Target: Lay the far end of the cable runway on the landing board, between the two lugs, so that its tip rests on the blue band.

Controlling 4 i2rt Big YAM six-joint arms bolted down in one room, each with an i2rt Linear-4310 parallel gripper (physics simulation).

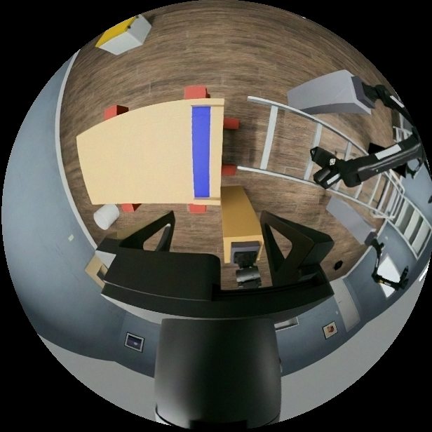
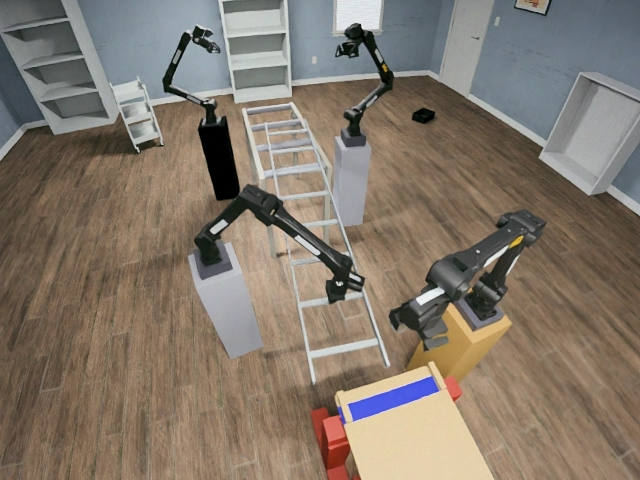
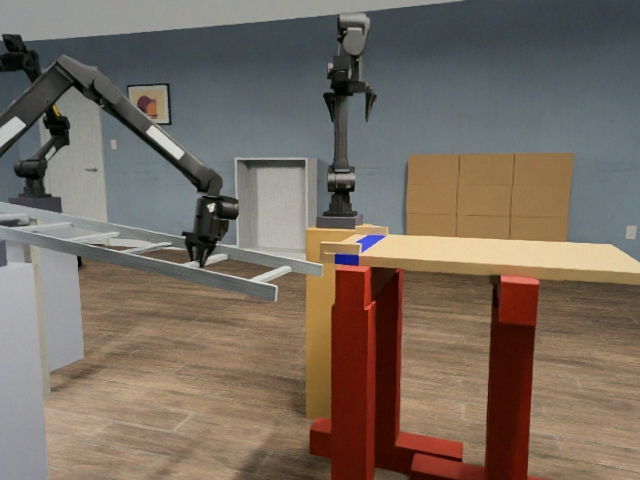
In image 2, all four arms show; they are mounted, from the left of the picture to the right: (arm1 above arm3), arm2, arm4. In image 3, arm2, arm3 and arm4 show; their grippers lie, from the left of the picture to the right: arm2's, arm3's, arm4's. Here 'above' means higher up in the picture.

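The cable runway (image 1: 269,137) (image 2: 345,348) (image 3: 248,286) slopes down from its support frame. Its far tip hangs short of the landing board (image 1: 140,155) (image 2: 413,439) (image 3: 491,253), lower than the board's top. The blue band (image 1: 201,150) (image 2: 393,398) (image 3: 372,240) crosses the board between two end lugs (image 1: 209,102) (image 2: 436,375) (image 3: 341,250). Arm3's gripper (image 2: 336,295) (image 3: 200,258) is shut on a runway rung. Arm4's gripper (image 1: 218,213) (image 2: 413,333) (image 3: 348,118) is open above the board's near corner. Arm1's gripper (image 2: 212,48) and arm2's gripper (image 2: 346,50) are raised, open, away from the runway.
Red trestles (image 2: 336,439) (image 3: 351,361) carry the board. Arm4's yellow pedestal (image 1: 241,215) (image 2: 465,346) (image 3: 317,310) stands beside its end. Arm3's grey pedestal (image 2: 230,310) stands left of the runway. Arm1's black pedestal (image 2: 219,160) and arm2's grey pedestal (image 2: 352,180) flank the support frame (image 2: 272,232).
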